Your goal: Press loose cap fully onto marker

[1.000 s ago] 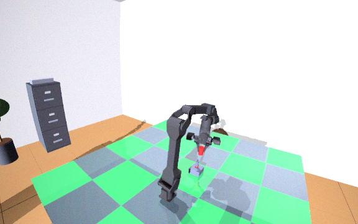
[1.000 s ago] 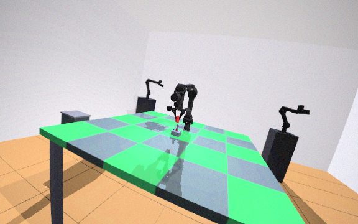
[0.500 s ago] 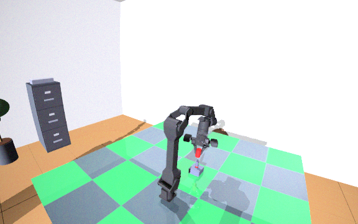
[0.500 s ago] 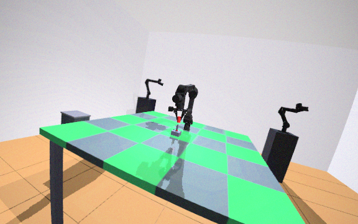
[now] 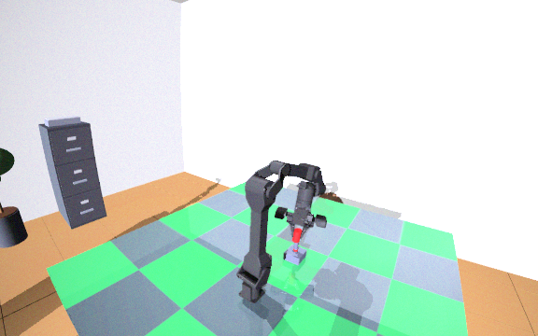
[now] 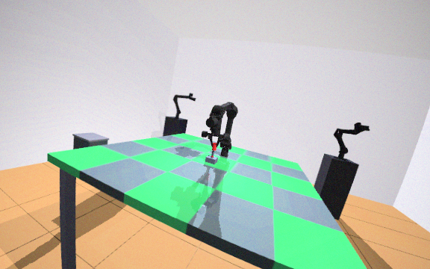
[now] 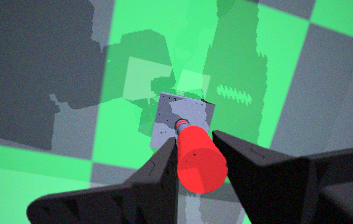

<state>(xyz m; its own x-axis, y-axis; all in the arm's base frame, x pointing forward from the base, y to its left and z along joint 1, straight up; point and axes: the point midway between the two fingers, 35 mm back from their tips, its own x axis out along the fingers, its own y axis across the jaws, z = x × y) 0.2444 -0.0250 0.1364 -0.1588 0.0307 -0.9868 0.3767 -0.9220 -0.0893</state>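
Now: gripper tip 40 mm above the grey marker and 10 mm short of it. From my gripper tip the other things lie so: red cap (10 mm ahead, 10 mm above); grey holder block (90 mm below, 10 mm ahead).
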